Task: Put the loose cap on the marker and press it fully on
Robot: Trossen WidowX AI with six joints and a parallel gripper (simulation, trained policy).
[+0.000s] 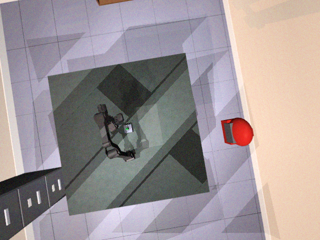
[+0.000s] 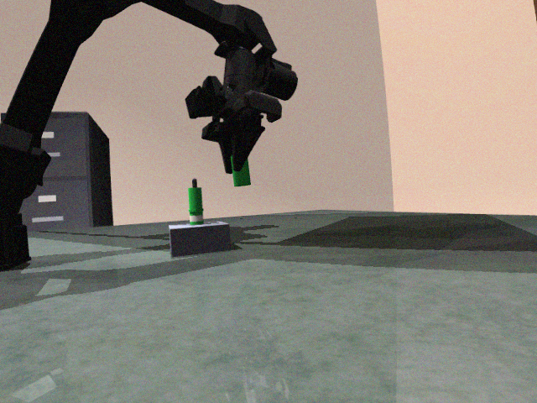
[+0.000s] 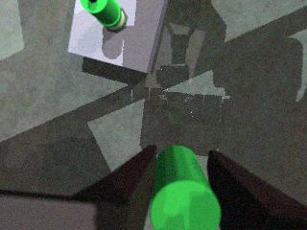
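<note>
Now: gripper tip 7 cm past the grey holder block, 7 cm to the left of it and 9 cm above it. The rest, counted from my gripper tip: green cap (1 cm ahead).
</note>
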